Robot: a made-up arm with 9 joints. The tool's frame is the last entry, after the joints.
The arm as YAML. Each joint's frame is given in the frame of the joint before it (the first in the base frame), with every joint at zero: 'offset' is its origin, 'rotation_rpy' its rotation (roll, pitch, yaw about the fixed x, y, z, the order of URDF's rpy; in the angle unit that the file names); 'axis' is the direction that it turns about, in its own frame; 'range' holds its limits. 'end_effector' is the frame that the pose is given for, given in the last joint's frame.
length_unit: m
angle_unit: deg
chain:
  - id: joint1
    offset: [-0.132, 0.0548, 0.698]
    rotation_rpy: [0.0, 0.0, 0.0]
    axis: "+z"
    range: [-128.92, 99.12]
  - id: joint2
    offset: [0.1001, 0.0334, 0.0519]
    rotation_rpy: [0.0, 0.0, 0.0]
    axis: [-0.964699, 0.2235, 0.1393]
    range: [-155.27, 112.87]
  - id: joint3
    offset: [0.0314, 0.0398, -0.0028]
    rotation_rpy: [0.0, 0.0, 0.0]
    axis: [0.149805, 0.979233, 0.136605]
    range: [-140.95, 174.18]
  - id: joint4
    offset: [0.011, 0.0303, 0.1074]
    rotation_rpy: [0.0, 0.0, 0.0]
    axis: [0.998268, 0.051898, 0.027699]
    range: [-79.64, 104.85]
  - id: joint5
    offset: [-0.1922, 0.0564, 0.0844]
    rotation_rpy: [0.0, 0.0, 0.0]
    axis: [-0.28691, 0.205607, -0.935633]
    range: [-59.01, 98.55]
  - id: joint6
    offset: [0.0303, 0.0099, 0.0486]
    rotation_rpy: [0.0, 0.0, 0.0]
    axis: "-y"
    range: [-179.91, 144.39]
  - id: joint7
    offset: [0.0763, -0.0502, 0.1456]
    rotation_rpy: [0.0, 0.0, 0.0]
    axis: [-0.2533, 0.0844, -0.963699]
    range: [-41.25, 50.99]
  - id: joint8
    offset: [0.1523, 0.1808, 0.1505]
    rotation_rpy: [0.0, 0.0, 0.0]
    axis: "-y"
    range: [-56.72, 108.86]
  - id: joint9
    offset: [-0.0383, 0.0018, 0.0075]
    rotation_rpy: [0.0, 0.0, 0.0]
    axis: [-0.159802, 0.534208, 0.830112]
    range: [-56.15, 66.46]
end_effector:
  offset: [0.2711, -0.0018, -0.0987]
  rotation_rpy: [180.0, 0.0, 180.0]
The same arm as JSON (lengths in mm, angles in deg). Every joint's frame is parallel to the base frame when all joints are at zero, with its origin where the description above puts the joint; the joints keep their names.
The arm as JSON. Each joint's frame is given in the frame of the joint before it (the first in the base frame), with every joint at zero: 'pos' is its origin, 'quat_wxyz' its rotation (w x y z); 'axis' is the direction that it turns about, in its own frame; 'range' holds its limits. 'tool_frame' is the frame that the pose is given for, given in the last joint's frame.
{
  "length_unit": "mm",
  "angle_unit": "deg",
  "joints": [
    {
      "joint": "joint1",
      "pos": [
        -132.0,
        54.8,
        698.0
      ],
      "quat_wxyz": [
        1.0,
        0.0,
        0.0,
        0.0
      ],
      "axis": "+z",
      "range": [
        -128.92,
        99.12
      ]
    },
    {
      "joint": "joint2",
      "pos": [
        100.1,
        33.4,
        51.9
      ],
      "quat_wxyz": [
        1.0,
        0.0,
        0.0,
        0.0
      ],
      "axis": [
        -0.964699,
        0.2235,
        0.1393
      ],
      "range": [
        -155.27,
        112.87
      ]
    },
    {
      "joint": "joint3",
      "pos": [
        31.4,
        39.8,
        -2.8
      ],
      "quat_wxyz": [
        1.0,
        0.0,
        0.0,
        0.0
      ],
      "axis": [
        0.149805,
        0.979233,
        0.136605
      ],
      "range": [
        -140.95,
        174.18
      ]
    },
    {
      "joint": "joint4",
      "pos": [
        11.0,
        30.3,
        107.4
      ],
      "quat_wxyz": [
        1.0,
        0.0,
        0.0,
        0.0
      ],
      "axis": [
        0.998268,
        0.051898,
        0.027699
      ],
      "range": [
        -79.64,
        104.85
      ]
    },
    {
      "joint": "joint5",
      "pos": [
        -192.2,
        56.4,
        84.4
      ],
      "quat_wxyz": [
        1.0,
        0.0,
        0.0,
        0.0
      ],
      "axis": [
        -0.28691,
        0.205607,
        -0.935633
      ],
      "range": [
        -59.01,
        98.55
      ]
    },
    {
      "joint": "joint6",
      "pos": [
        30.3,
        9.9,
        48.6
      ],
      "quat_wxyz": [
        1.0,
        0.0,
        0.0,
        0.0
      ],
      "axis": "-y",
      "range": [
        -179.91,
        144.39
      ]
    },
    {
      "joint": "joint7",
      "pos": [
        76.3,
        -50.2,
        145.6
      ],
      "quat_wxyz": [
        1.0,
        0.0,
        0.0,
        0.0
      ],
      "axis": [
        -0.2533,
        0.0844,
        -0.963699
      ],
      "range": [
        -41.25,
        50.99
      ]
    },
    {
      "joint": "joint8",
      "pos": [
        152.3,
        180.8,
        150.5
      ],
      "quat_wxyz": [
        1.0,
        0.0,
        0.0,
        0.0
      ],
      "axis": "-y",
      "range": [
        -56.72,
        108.86
      ]
    },
    {
      "joint": "joint9",
      "pos": [
        -38.3,
        1.8,
        7.5
      ],
      "quat_wxyz": [
        1.0,
        0.0,
        0.0,
        0.0
      ],
      "axis": [
        -0.159802,
        0.534208,
        0.830112
      ],
      "range": [
        -56.15,
        66.46
      ]
    }
  ],
  "tool_frame": {
    "pos": [
      271.1,
      -1.8,
      -98.7
    ],
    "quat_wxyz": [
      0.0,
      0.0,
      1.0,
      0.0
    ]
  }
}

